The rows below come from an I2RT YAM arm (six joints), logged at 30 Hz.
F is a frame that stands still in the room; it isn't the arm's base.
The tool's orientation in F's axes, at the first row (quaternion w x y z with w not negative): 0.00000, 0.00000, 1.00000, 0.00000
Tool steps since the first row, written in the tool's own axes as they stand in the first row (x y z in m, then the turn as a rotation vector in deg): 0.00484, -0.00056, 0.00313, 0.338, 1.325, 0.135; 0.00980, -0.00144, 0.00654, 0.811, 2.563, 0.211; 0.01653, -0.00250, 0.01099, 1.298, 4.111, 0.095; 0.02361, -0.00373, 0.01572, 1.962, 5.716, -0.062
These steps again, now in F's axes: -0.00484, -0.00056, -0.00313, -0.338, 1.325, -0.135; -0.00980, -0.00144, -0.00654, -0.811, 2.563, -0.211; -0.01653, -0.00250, -0.01099, -1.298, 4.111, -0.095; -0.02361, -0.00373, -0.01572, -1.962, 5.716, 0.062
